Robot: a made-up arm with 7 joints.
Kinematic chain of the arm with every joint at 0, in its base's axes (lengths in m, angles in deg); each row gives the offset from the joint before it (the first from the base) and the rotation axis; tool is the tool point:
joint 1: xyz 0 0 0.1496 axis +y
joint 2: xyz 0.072 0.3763 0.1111 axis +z
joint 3: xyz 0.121 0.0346 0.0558 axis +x
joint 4: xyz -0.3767 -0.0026 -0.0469 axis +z
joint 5: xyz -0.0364 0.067 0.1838 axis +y
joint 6: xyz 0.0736 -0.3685 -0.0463 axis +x
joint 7: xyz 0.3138 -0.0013 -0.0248 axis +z
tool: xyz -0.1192 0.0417 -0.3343
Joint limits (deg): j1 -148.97..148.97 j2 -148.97..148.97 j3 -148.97..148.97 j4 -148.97..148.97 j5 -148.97..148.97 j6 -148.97..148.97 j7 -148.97..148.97
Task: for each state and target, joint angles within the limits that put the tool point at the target. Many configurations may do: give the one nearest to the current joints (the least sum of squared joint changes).
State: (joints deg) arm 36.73 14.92 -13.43 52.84 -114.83 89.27 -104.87
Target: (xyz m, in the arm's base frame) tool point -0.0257 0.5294 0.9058
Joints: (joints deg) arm 26.07 17.22 -26.78 50.44 -97.29 76.39 -85.42
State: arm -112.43 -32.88 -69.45 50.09 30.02 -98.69 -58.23
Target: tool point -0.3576 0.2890 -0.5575
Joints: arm -129.73 -56.30 -77.32 10.64 54.86 -82.85 -54.67
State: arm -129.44 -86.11 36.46 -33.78 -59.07 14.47 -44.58
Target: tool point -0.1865 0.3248 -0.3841
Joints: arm -125.28 -82.48 21.13 -33.74 -82.30 12.46 -52.38
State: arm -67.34 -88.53 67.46 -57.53 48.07 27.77 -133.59
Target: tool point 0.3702 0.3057 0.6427
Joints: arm -57.59 -129.63 77.76 -53.51 45.18 26.25 -137.13
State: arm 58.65 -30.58 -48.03 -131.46 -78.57 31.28 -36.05
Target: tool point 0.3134 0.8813 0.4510
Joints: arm 53.94 -23.73 -73.34 -132.94 -87.37 55.17 -30.69
